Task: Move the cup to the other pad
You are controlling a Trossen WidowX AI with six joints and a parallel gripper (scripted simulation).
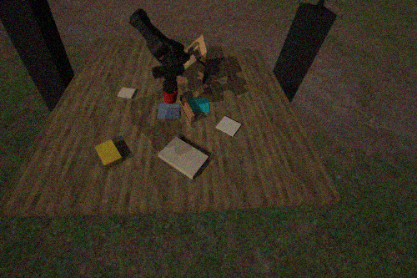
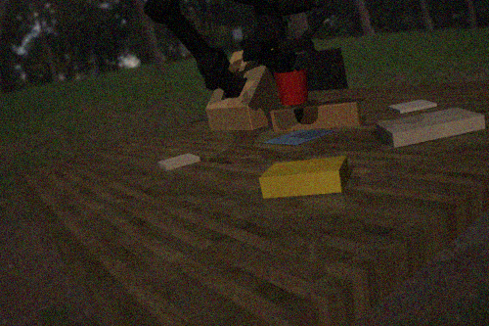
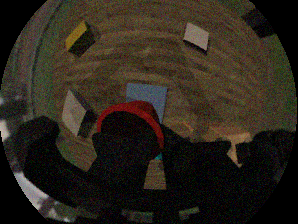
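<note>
The red cup lies 3 cm ahead of my gripper tip. Also, from my gripper tip: teal pad 2 cm behind, 16 cm to the left, 12 cm below; blue pad 3 cm ahead, 1 cm to the right, 12 cm below; wooden block 8 cm to the left, 10 cm below.
</note>
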